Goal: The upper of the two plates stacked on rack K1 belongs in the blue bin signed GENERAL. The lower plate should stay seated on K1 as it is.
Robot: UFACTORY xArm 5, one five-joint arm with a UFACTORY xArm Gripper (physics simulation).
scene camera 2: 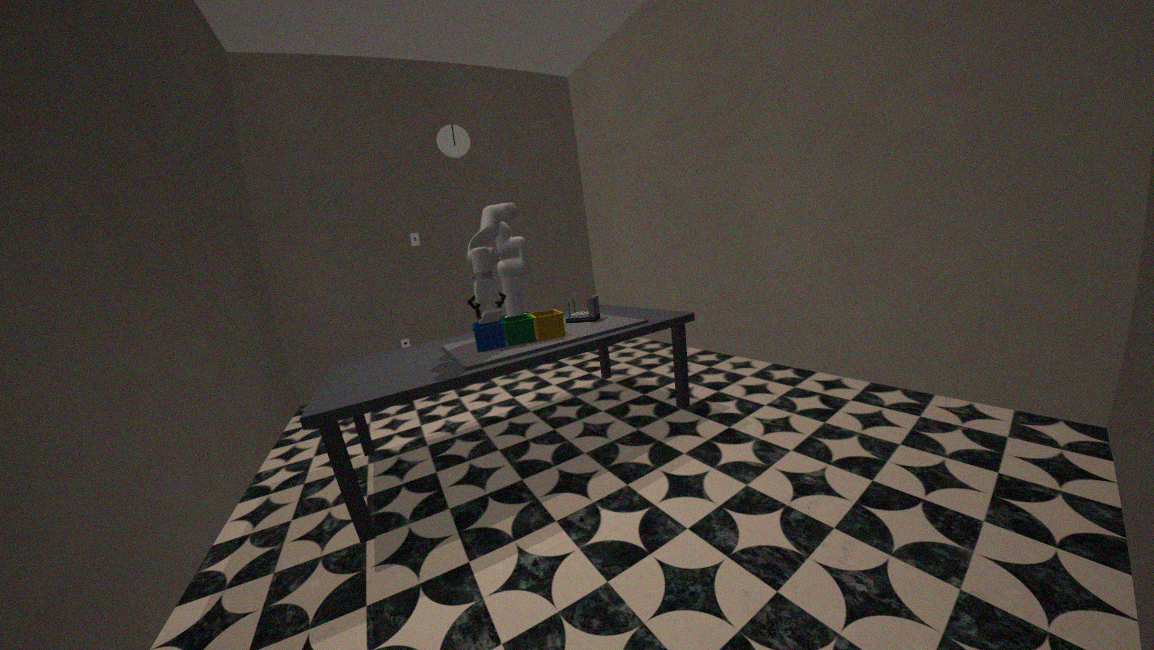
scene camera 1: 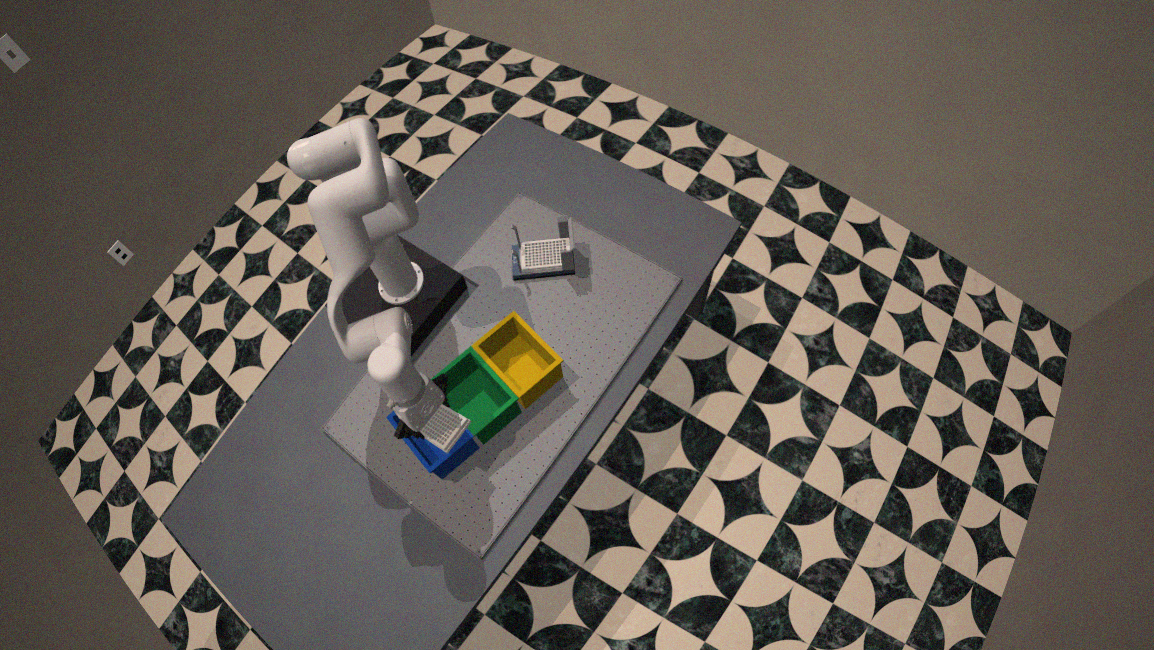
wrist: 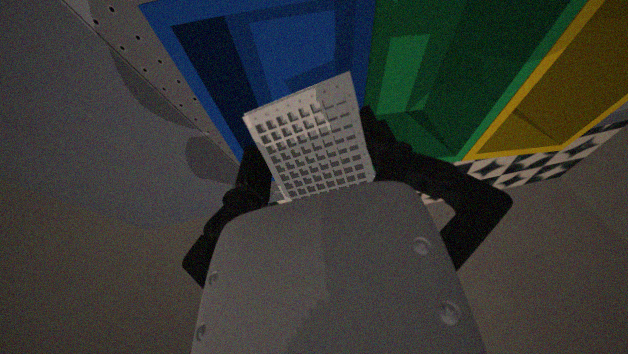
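Where they show: gripper, fingertip midpoint: (scene camera 2: pixel 489 317) (scene camera 1: pixel 431 419) (wrist: pixel 309 140); arm's base, origin of the base link: (scene camera 1: pixel 401 283).
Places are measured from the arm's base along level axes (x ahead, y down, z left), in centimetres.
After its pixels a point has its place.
Observation:
My gripper (scene camera 1: pixel 423 410) @[y -7.3, x 32.7, z -25.3 cm] (scene camera 2: pixel 489 310) @[y -7.3, x 32.7, z -25.3 cm] (wrist: pixel 309 140) @[y -7.3, x 32.7, z -25.3 cm] is shut on a white well plate (scene camera 1: pixel 446 427) @[y -9.8, x 37.5, z -25.2 cm] (wrist: pixel 315 142) @[y -6.8, x 33.4, z -25.1 cm], its dark fingers on the plate's two sides. The plate hangs over the blue bin (scene camera 1: pixel 441 465) @[y -2.3, x 38.6, z -32.3 cm] (scene camera 2: pixel 489 337) @[y -0.1, x 39.5, z -29.2 cm] (wrist: pixel 295 45) @[y 4.6, x 29.5, z -25.1 cm], near the side by the green bin. In scene camera 2 it appears close above the blue rim. The bin's sign does not show legibly. Another white plate (scene camera 1: pixel 545 254) @[y 1.4, x 27.7, z 26.0 cm] sits on the dark-based rack (scene camera 1: pixel 564 229) @[y -2.2, x 29.3, z 33.0 cm] (scene camera 2: pixel 593 306) @[y -2.3, x 35.6, z 27.0 cm], between its uprights. The held plate hides part of the blue bin.
The green bin (scene camera 1: pixel 500 423) @[y 1.5, x 43.1, z -16.4 cm] (scene camera 2: pixel 519 330) @[y -0.7, x 43.0, z -17.0 cm] (wrist: pixel 450 75) @[y 2.2, x 38.2, z -9.7 cm] stands against the blue bin, and the yellow bin (scene camera 1: pixel 545 384) @[y 1.0, x 46.9, z -3.4 cm] (scene camera 2: pixel 549 326) @[y 0.0, x 46.5, z -4.6 cm] (wrist: pixel 565 112) @[y -2.3, x 44.8, z 1.9 cm] stands beyond it. The bins and rack stand on a perforated grey board (scene camera 1: pixel 621 294) @[y 5.1, x 49.0, z 27.3 cm]. The black arm base (scene camera 1: pixel 440 294) @[y 0.0, x 11.6, z 2.7 cm] is behind the bins.

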